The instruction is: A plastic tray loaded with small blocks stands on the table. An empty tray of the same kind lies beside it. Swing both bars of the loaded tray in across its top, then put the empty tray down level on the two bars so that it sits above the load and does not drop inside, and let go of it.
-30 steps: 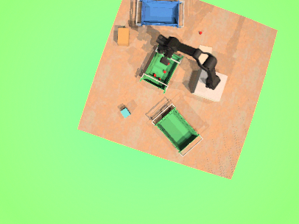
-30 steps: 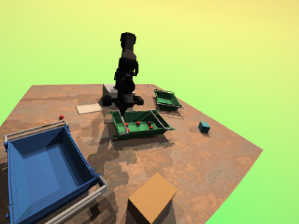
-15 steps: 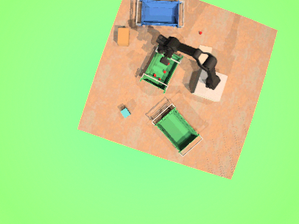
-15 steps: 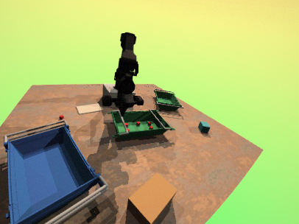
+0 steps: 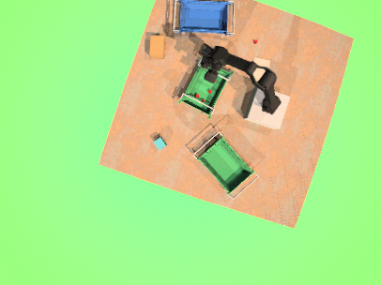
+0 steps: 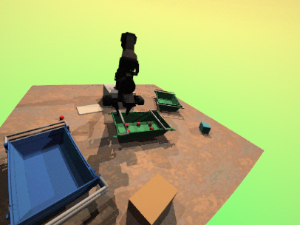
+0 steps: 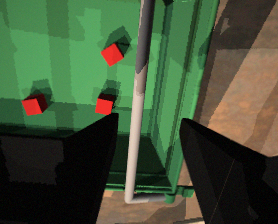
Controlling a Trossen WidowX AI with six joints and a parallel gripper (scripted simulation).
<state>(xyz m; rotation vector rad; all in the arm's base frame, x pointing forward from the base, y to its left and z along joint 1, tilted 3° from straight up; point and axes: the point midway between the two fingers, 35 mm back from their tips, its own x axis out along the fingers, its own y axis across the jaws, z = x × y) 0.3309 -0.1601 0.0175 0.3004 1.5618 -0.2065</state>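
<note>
The green tray lies 530 mm to the left of my gripper tip, 150 mm behind it and 50 mm below it. The rest, counted from my gripper tip: beige flat plate: 280 mm behind, 90 mm below, 70 mm to the right; then orange box: 360 mm ahead, 100 mm to the right, 60 mm below; then red block: 240 mm to the right, 230 mm behind, 80 mm below.
</note>
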